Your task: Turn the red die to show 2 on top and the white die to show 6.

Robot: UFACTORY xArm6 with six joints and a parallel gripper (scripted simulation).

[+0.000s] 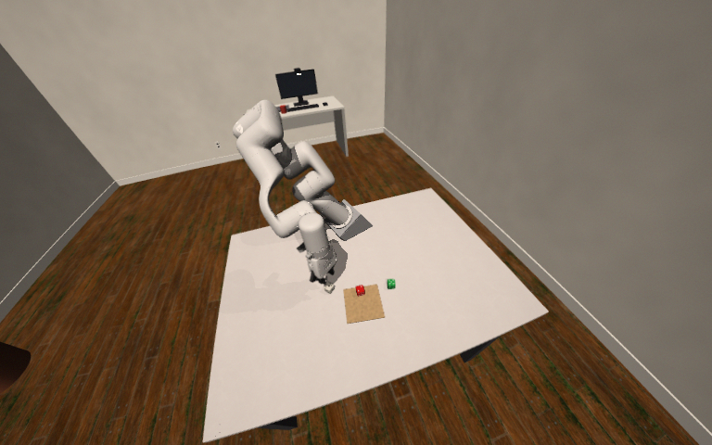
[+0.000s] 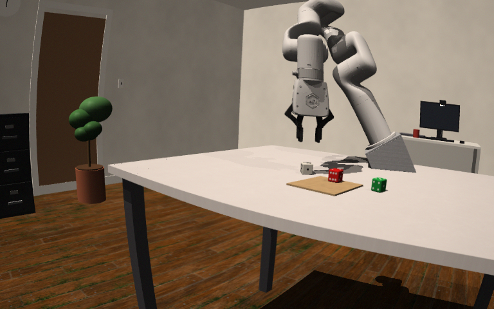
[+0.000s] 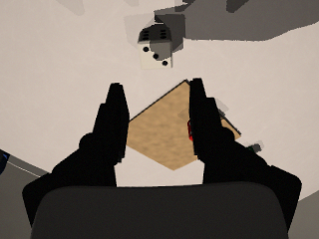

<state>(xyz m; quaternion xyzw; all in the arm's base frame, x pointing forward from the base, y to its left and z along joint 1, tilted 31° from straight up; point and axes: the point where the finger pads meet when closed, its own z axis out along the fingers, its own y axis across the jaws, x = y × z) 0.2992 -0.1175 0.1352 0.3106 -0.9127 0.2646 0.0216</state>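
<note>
Now: hand 9 cm above the white die. From my hand the other things lie so: red die 7 cm ahead, 11 cm to the left, 9 cm below; then green die 9 cm ahead, 24 cm to the left, 9 cm below; then tan mat 11 cm ahead, 10 cm to the left, 10 cm below.
</note>
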